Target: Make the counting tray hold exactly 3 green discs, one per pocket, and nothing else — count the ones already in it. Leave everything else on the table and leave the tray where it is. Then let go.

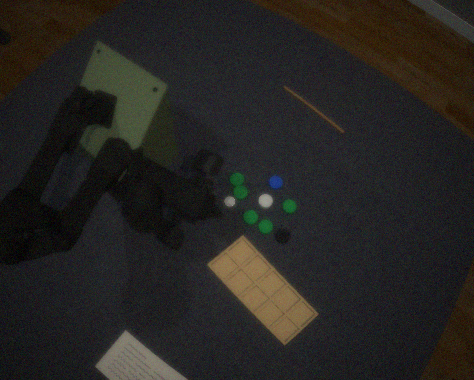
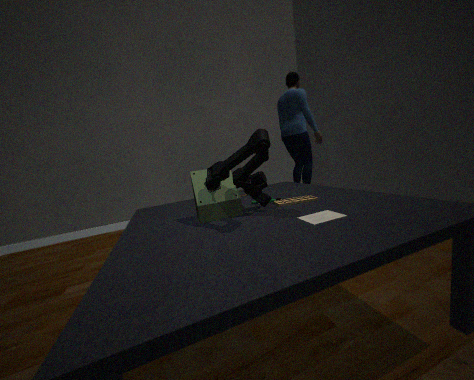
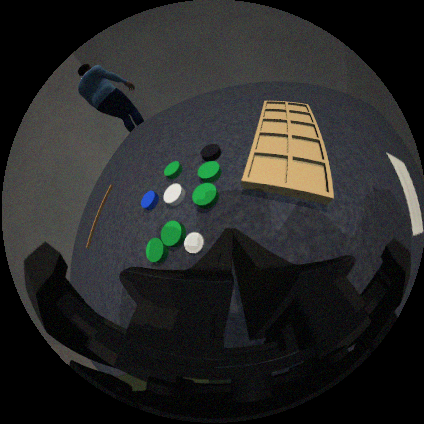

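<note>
The tan counting tray (image 1: pixel 262 288) (image 3: pixel 288 157) (image 2: pixel 296 199) lies flat with all its pockets empty. Several green discs lie loose on the table beside it, among them one (image 1: pixel 250 217) (image 3: pixel 204 194) near the tray, one (image 1: pixel 266 226) (image 3: pixel 208 170) beside it, and one (image 1: pixel 240 191) (image 3: pixel 171 232) overlapping another green one. My gripper (image 1: pixel 217 212) (image 3: pixel 229 232) (image 2: pixel 266 201) is shut on nothing, low over the table. Its tips are just beside a white disc (image 1: pixel 229 201) (image 3: pixel 193 242).
A second white disc (image 1: pixel 266 200) (image 3: pixel 173 193), a blue disc (image 1: pixel 275 182) (image 3: pixel 149 199) and a black disc (image 1: pixel 282 235) (image 3: pixel 210 151) lie among the green ones. A thin wooden stick (image 1: pixel 314 109) (image 3: pixel 98 215) lies farther off, a white paper (image 1: pixel 137 362) (image 2: pixel 322 216) lies near the table edge. A person (image 2: pixel 297 124) stands behind the table.
</note>
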